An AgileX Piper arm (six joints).
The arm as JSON. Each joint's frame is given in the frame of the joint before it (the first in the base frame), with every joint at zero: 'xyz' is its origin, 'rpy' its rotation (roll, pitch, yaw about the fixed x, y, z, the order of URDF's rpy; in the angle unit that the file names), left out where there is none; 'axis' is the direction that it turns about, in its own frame. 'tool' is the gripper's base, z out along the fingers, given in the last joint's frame.
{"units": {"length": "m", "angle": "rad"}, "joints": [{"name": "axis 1", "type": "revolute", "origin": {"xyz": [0.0, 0.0, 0.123]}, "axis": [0.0, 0.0, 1.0]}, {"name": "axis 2", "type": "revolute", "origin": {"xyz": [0.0, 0.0, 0.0], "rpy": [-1.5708, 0.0, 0.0]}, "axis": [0.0, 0.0, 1.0]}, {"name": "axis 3", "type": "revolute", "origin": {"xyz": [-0.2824, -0.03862, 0.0]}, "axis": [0.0, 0.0, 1.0]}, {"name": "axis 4", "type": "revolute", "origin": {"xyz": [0.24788, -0.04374, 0.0], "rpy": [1.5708, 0.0, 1.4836]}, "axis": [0.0, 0.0, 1.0]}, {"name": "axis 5", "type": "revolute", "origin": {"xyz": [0.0, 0.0, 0.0], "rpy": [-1.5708, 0.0, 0.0]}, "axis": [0.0, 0.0, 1.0]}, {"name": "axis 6", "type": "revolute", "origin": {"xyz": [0.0, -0.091, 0.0], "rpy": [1.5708, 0.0, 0.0]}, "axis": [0.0, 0.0, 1.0]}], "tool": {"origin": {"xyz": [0.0, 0.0, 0.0]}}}
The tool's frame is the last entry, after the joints.
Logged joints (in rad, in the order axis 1, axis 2, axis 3, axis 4, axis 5, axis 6), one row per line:
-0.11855 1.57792 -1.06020 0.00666 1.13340 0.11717
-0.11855 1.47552 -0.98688 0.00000 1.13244 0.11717
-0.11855 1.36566 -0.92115 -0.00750 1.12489 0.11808
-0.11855 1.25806 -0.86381 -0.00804 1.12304 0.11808
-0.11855 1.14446 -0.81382 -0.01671 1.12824 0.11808
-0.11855 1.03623 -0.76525 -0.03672 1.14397 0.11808
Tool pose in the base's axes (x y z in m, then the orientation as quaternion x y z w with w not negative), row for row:
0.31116 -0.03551 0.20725 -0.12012 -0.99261 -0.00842 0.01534
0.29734 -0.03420 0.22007 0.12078 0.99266 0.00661 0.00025
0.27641 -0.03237 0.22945 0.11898 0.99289 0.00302 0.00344
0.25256 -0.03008 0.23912 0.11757 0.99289 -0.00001 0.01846
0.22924 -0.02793 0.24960 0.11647 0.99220 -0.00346 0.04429
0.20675 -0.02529 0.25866 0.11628 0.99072 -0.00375 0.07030
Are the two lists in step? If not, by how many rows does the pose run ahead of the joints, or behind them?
The pose runs 2 rows behind the joints: the pose in row i belongs to the joints in row i - 2.
